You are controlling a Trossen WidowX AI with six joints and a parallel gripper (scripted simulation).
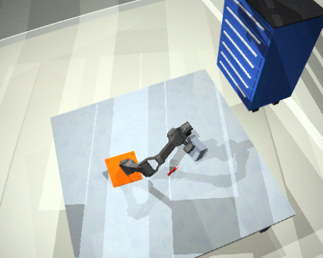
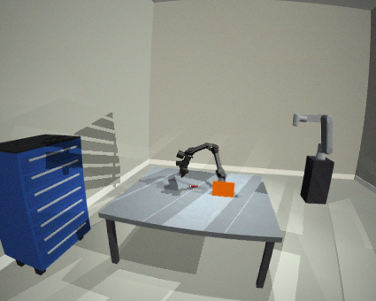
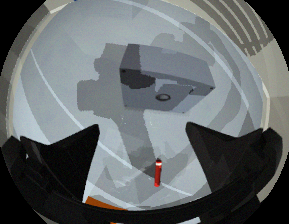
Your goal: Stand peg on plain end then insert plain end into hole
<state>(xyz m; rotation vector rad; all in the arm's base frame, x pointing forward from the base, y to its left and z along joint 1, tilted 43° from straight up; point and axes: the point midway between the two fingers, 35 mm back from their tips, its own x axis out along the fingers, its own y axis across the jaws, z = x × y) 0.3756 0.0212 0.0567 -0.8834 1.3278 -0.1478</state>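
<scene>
Now: the peg 10 cm behind my gripper tip, 9 cm to the right of it and 12 cm below it. The rest, counted from my gripper tip: panel (7 cm ahead, 1 cm to the right, 7 cm below).
</scene>
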